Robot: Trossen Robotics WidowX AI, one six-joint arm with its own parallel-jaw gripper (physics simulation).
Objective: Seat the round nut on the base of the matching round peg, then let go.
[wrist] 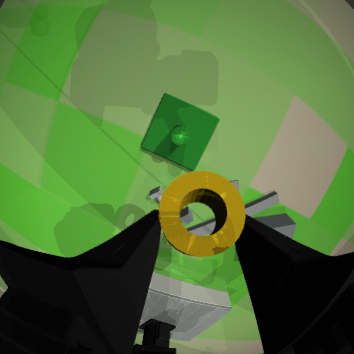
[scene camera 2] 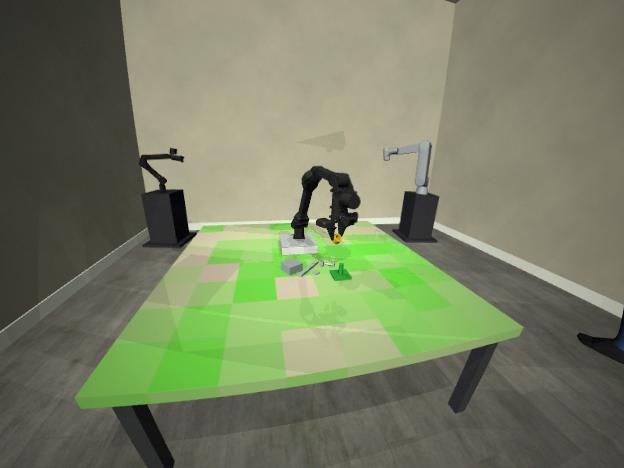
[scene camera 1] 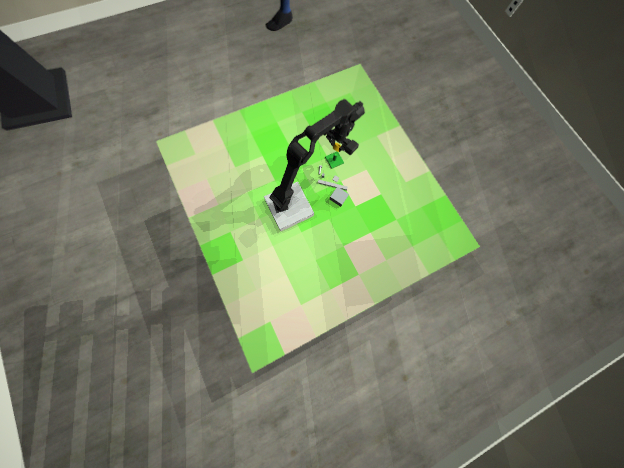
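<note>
The round nut is a yellow-orange ring (wrist: 168, 220) (scene camera 1: 337, 146) (scene camera 2: 337, 238), held between the fingertips. My gripper (wrist: 197, 218) is shut on it and holds it well above the table. The green round peg (wrist: 180, 135) (scene camera 2: 341, 268) stands upright on its square green base (wrist: 165, 107) (scene camera 1: 330, 163) (scene camera 2: 344, 277), which lies flat on the table. In the wrist view the peg is above the ring and slightly left of its centre, outside the ring's hole. The nut and the peg are apart.
A grey block (scene camera 1: 339, 196) (scene camera 2: 291, 266), a long grey bar (scene camera 1: 331, 184) (scene camera 2: 308, 268) and small grey pieces lie beside the green base, between it and the arm's white mount (scene camera 1: 297, 214) (scene camera 2: 298, 248). The patchwork table (scene camera 1: 302, 282) (scene camera 2: 252, 322) carries them.
</note>
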